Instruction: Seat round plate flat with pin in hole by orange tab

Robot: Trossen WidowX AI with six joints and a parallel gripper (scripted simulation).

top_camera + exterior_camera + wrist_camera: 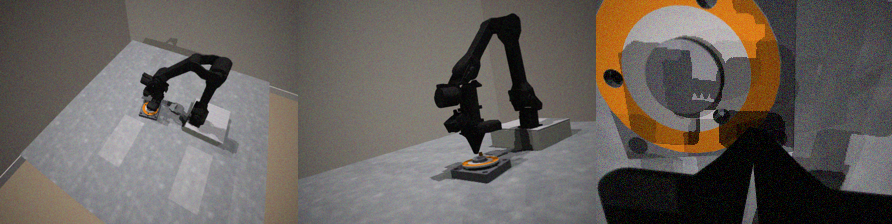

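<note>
Now: gripper tip 2 cm short of the base, 4 cm to the right of it and 2 cm above it.
</note>
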